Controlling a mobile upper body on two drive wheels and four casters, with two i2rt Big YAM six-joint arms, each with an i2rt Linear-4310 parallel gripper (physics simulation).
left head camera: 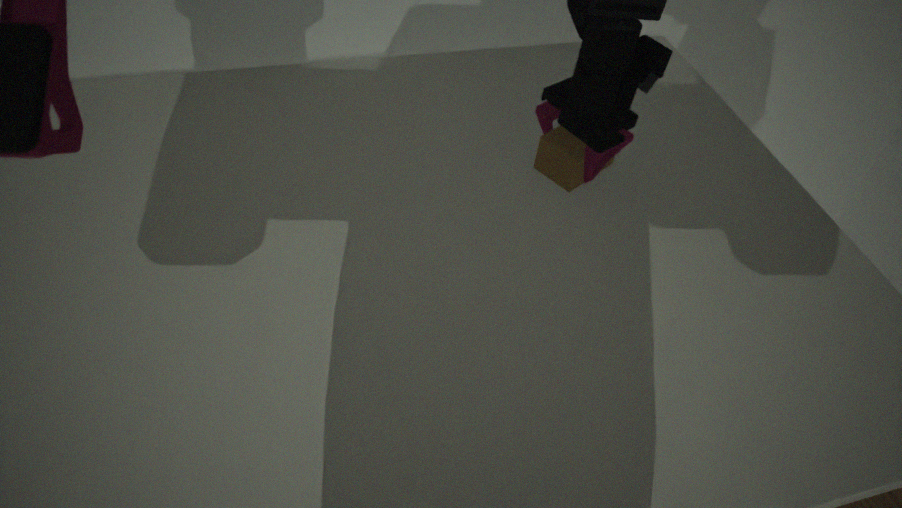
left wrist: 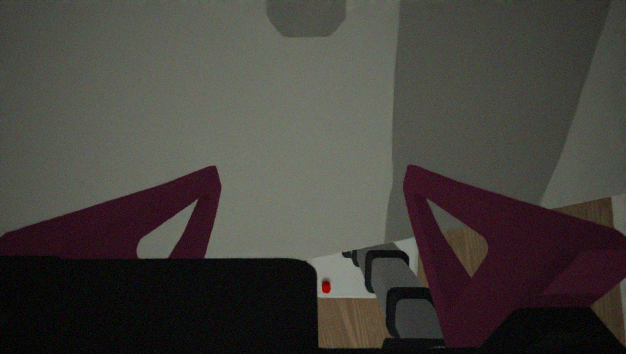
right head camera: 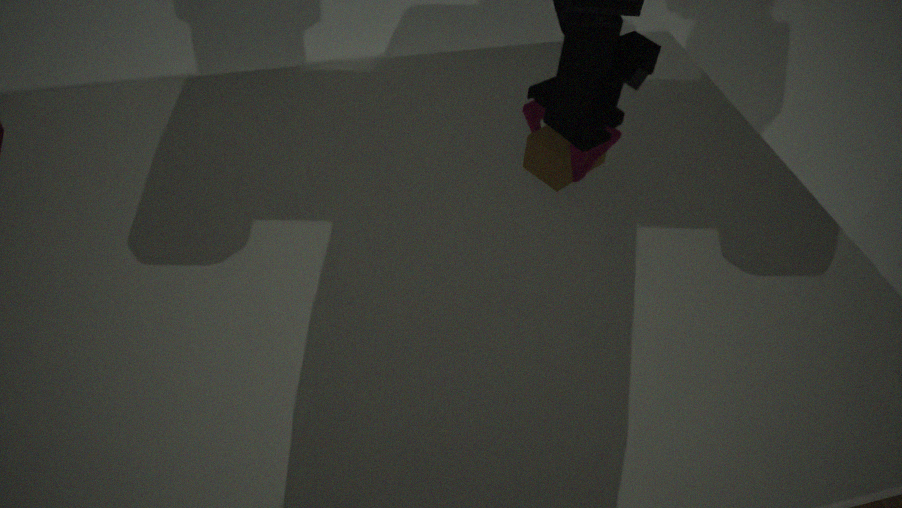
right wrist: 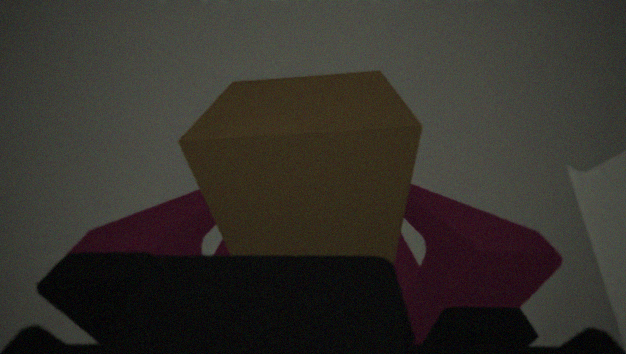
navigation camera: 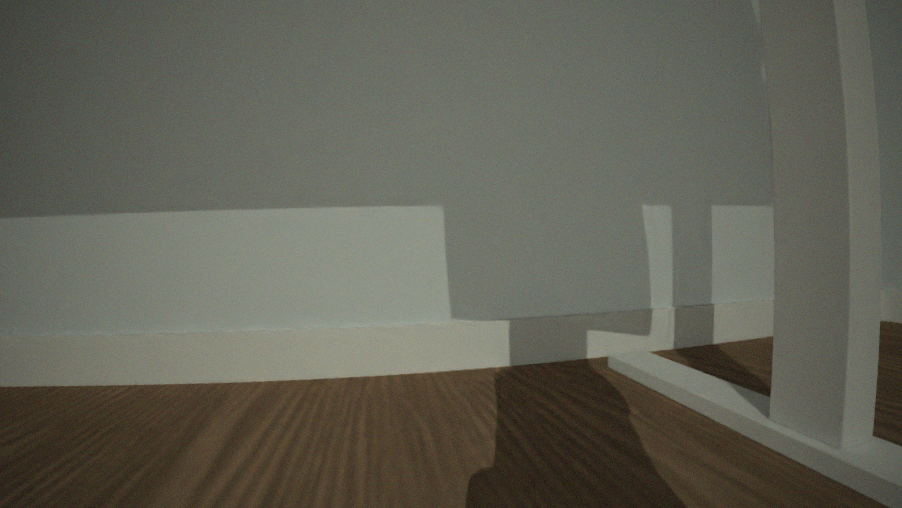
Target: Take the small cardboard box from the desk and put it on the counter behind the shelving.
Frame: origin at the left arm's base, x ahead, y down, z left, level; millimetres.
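Seen in the pictures: left gripper, fingertip midpoint: (left wrist: 312, 175); right gripper, fingertip midpoint: (left head camera: 570, 167).
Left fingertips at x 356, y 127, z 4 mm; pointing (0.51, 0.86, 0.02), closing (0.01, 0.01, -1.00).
Offsets run from my left fingertips to a thing's middle. "spot": to the spot under its first point. Level surfaces: height alone.
The small brown cardboard box @[dx +391, dy +307, dz -427 mm] (left head camera: 558, 162) (right head camera: 547, 159) (right wrist: 305, 165) is at the pale desk top @[dy +333 mm] (left head camera: 189, 378) (right head camera: 157, 378) (left wrist: 300, 125), toward its far right part in the head views. My right gripper (left head camera: 566, 155) (right head camera: 554, 155) (right wrist: 313, 176) is shut on the box, with one magenta finger against each side. Whether the box touches the desk cannot be told. My left gripper (left wrist: 312, 175) is open and empty above the desk; part of it shows at the upper left edge of the left head view. The counter and the shelving are not recognizable in these views.
A pale wall (left head camera: 820, 126) (navigation camera: 189, 126) stands beyond the desk. In the navigation view, a white upright leg @[spot: dx +338, dy +1034, dz -570 mm] (navigation camera: 807, 220) stands on a long foot (navigation camera: 700, 392) at the right, on the wooden floor @[dy +1283 mm] (navigation camera: 284, 441). A small red object (left wrist: 326, 287) shows low in the left wrist view.
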